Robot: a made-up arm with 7 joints.
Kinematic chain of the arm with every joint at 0, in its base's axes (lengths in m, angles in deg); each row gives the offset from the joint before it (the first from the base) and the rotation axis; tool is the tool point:
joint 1: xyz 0 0 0.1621 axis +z
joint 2: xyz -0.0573 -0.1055 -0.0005 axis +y
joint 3: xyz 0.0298 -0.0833 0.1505 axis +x
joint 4: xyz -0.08 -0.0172 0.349 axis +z
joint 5: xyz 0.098 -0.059 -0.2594 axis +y
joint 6: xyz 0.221 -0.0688 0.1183 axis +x
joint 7: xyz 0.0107 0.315 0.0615 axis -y
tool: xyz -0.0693 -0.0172 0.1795
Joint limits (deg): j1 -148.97..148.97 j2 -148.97..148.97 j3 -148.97..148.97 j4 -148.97..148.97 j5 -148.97..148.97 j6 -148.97..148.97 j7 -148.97..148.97
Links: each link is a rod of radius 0.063 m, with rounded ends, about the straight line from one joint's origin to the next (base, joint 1, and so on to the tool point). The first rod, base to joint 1, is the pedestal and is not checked.
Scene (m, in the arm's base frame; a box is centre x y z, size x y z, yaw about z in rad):
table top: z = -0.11
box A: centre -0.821 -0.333 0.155 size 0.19 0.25 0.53 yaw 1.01
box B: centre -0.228 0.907 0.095 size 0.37 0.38 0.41 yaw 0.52
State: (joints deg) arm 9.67 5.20 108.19 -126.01 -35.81 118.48 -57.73
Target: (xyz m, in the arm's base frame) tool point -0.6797 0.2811 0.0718
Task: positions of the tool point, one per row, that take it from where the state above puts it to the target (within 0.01 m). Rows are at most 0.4 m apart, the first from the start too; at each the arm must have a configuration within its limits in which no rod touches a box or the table.
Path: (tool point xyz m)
1: -0.5628 -0.6772 0.5210
2: -0.5427 -0.5522 0.7249
3: -0.4390 -0.4788 0.8563
4: -0.3065 -0.4845 0.8977
5: -0.6036 -0.2555 0.8620
6: -0.8009 -0.0003 0.7007
7: -0.8768 0.2253 0.4645
8: -0.8461 0.3878 0.2131
9: -0.8307 0.3306 0.1577
10: -0.7949 0.2950 0.1148
11: -0.7434 0.2797 0.0863
12: -0.6797 0.2811 0.0717

